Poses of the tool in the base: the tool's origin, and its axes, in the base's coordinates. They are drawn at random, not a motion.
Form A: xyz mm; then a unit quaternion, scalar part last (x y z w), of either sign.
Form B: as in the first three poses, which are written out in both.
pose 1, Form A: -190.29, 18.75, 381.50, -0.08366, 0.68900, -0.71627, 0.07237
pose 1, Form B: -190.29, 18.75, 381.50, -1.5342, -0.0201, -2.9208
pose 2, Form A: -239.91, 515.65, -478.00, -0.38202, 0.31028, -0.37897, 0.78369
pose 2, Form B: -239.91, 515.65, -478.00, -1.0171, 0.1981, -1.0115
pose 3, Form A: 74.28, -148.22, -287.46, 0.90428, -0.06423, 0.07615, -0.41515
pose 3, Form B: 74.28, -148.22, -287.46, -2.2731, -0.0845, -0.1810
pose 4, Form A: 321.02, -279.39, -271.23, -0.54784, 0.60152, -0.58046, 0.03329
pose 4, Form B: 321.02, -279.39, -271.23, -1.9860, -0.6384, -2.0887
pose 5, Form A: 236.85, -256.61, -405.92, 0.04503, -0.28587, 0.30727, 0.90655
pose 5, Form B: 236.85, -256.61, -405.92, -0.1125, -0.5776, 0.6870
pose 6, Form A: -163.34, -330.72, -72.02, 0.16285, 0.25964, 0.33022, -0.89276
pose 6, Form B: -163.34, -330.72, -72.02, -0.1458, -0.6079, -0.6627
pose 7, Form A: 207.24, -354.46, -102.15, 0.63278, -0.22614, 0.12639, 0.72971
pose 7, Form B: 207.24, -354.46, -102.15, 1.4594, -0.5121, -0.1170
